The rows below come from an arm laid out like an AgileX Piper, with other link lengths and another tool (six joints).
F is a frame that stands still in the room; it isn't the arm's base.
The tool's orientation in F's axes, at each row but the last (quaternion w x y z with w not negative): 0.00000 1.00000 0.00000 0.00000; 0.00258 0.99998 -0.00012 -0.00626; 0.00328 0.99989 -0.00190 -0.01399; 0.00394 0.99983 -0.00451 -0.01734; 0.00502 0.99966 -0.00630 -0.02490; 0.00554 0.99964 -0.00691 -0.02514; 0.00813 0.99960 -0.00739 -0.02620
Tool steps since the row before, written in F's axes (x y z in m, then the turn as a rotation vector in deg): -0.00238 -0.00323 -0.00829 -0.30 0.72 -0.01; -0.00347 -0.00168 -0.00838 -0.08 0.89 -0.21; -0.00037 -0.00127 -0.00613 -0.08 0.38 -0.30; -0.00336 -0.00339 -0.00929 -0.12 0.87 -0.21; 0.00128 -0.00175 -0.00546 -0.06 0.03 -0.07; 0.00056 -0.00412 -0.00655 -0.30 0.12 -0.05; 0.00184 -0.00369 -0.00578 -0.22 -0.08 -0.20
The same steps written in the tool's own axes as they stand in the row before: -0.00238 0.00323 0.00829 -0.30 -0.72 0.01; -0.00336 0.00164 0.00843 -0.08 -0.89 0.21; -0.00019 0.00123 0.00615 -0.07 -0.38 0.30; -0.00301 0.00334 0.00943 -0.12 -0.87 0.21; 0.00157 0.00168 0.00541 -0.06 -0.03 0.07; 0.00095 0.00404 0.00656 -0.30 -0.12 0.06; 0.00220 0.00357 0.00573 -0.21 0.08 0.21
